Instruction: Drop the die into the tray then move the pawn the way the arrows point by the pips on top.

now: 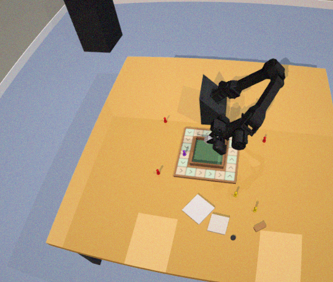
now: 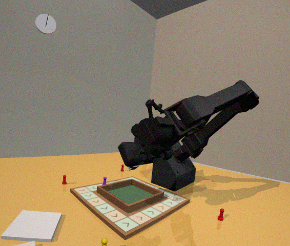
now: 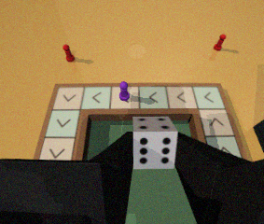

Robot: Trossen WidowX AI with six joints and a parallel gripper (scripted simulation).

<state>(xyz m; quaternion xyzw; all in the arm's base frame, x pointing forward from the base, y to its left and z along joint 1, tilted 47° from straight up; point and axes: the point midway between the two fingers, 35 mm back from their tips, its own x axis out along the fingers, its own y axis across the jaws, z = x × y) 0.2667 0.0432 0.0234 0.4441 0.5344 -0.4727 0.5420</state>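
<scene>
My gripper tip is right at the white die. Round my gripper tip: small black disc: 38 cm ahead, 20 cm to the left, 11 cm below; green dice tray: 11 cm below; purple pawn: 11 cm to the right, 9 cm below, 3 cm ahead.
</scene>
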